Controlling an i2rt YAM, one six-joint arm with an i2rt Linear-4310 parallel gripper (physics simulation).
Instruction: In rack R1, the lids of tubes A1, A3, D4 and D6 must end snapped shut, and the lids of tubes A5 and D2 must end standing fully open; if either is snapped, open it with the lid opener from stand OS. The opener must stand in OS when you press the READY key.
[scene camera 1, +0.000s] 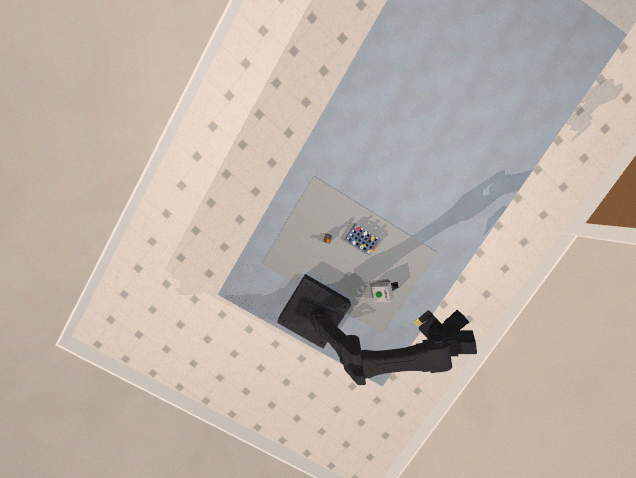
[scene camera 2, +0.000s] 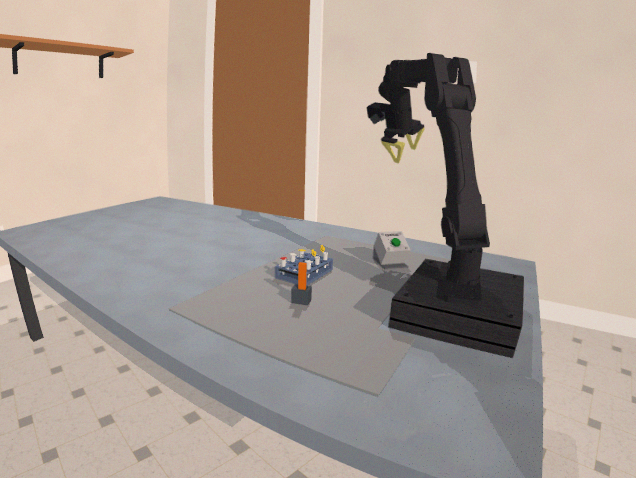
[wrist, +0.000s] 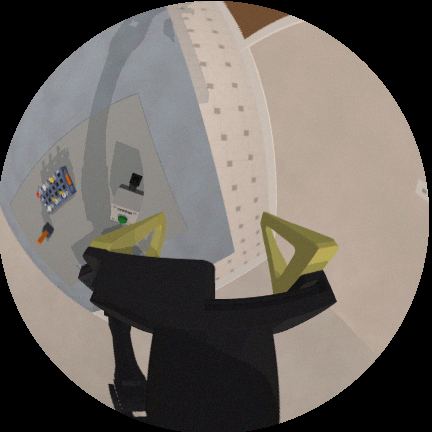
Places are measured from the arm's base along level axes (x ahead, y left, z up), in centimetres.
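Pixels of known places: gripper, fingertip midpoint: (scene camera 2: 405, 155) (wrist: 212, 216); arm's base at its link origin: (scene camera 1: 318, 313) (scene camera 2: 462, 282).
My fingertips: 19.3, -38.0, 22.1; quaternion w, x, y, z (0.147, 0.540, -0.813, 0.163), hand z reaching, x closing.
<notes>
Ahead of a thing's pixels: the offset from my fingertips to its top centre, as dx, dy, dz. Level surfaces: height alone.
The blue rack @[+17.9, +31.5, -22.1] (scene camera 1: 362, 239) (scene camera 2: 303, 269) (wrist: 56, 190) stands on the grey mat and holds several white tubes with red, white and yellow lids. Some yellow lids stand up in the scene camera 2 view; the slot labels and each lid's exact state are too small to tell. The orange lid opener @[+12.6, +46.2, -19.9] (scene camera 1: 328, 240) (scene camera 2: 302, 276) (wrist: 43, 237) stands upright in its dark stand (scene camera 2: 301, 294) (wrist: 48, 229). The grey box with the green READY key @[-1.4, +16.7, -20.9] (scene camera 1: 378, 294) (scene camera 2: 395, 242) (wrist: 122, 219) is near the arm's base. My gripper (scene camera 2: 405, 154) (wrist: 212, 216) is open and empty, high up and away from rack and opener.
The grey mat @[dz -28.4] (scene camera 1: 298, 221) (scene camera 2: 287, 339) (wrist: 165, 200) lies on the blue-grey table @[dz -28.7] (scene camera 1: 437, 128) (scene camera 2: 128, 246). The black arm base (scene camera 1: 314, 310) (scene camera 2: 457, 303) stands by the mat's edge. A wall shelf (scene camera 2: 66, 46) and a brown door (scene camera 2: 261, 102) are in the background.
</notes>
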